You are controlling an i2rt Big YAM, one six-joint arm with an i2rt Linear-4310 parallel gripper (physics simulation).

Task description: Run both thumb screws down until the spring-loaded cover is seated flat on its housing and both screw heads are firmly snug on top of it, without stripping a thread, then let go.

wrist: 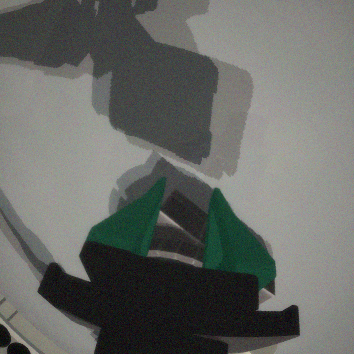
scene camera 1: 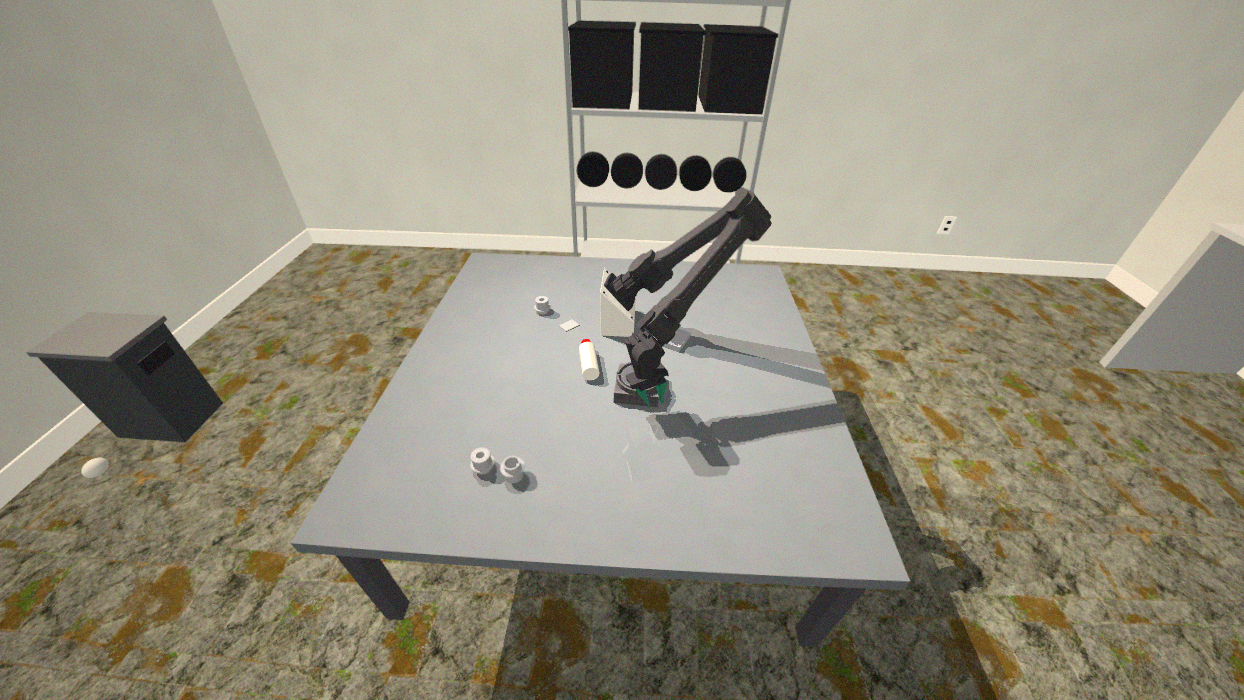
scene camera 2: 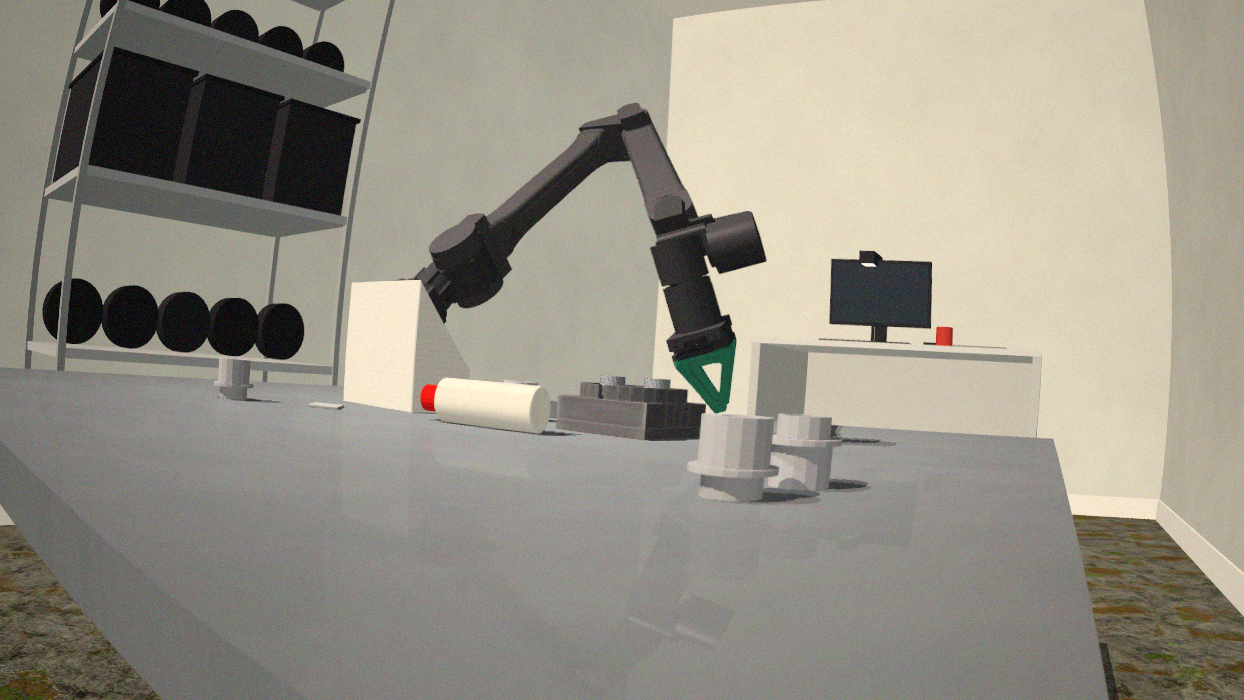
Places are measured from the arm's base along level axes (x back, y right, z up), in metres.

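Pixels of known places: gripper, fingertip midpoint: (wrist: 188, 188) (scene camera 1: 655, 404) (scene camera 2: 722, 408); arm's base, origin of the base link: (scene camera 1: 618, 293) (scene camera 2: 405, 322).
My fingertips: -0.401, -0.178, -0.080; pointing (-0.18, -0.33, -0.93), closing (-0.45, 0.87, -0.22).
Note:
Ahead of a thing's pixels: the offset from my fingertips to its middle, as dx, dy, dz.
The dark housing @[+0.086, +0.060, -0.008] (scene camera 1: 628, 397) (scene camera 2: 602, 417) (wrist: 186, 211) stands on the table with the round cover (scene camera 2: 633, 393) (wrist: 175, 237) on top. Two grey thumb screw heads @[+0.118, +0.062, +0.012] (scene camera 2: 612, 380) @[+0.054, +0.058, +0.012] (scene camera 2: 656, 383) stand up from the cover; the arm hides them in scene camera 1, and they do not show in the wrist view. Whether the cover is flat on the housing I cannot tell. My gripper (scene camera 1: 653, 394) (scene camera 2: 718, 410) (wrist: 188, 188) points down at the housing's near side, its green fingers partly open with a gap and nothing held between them. Contact with the housing is unclear.
A cream bottle @[+0.166, +0.226, -0.011] (scene camera 1: 588, 361) (scene camera 2: 491, 403) with a red cap lies beside the housing. A white block (scene camera 1: 615, 309) (scene camera 2: 382, 343) stands behind. Two flanged grey pieces @[-0.257, +0.387, -0.012] (scene camera 1: 481, 462) @[-0.264, +0.307, -0.012] (scene camera 1: 513, 470) stand at the front left, another @[+0.409, +0.449, -0.012] (scene camera 1: 541, 304) (scene camera 2: 233, 379) farther back near a small flat tile @[+0.344, +0.336, -0.035] (scene camera 1: 569, 325).

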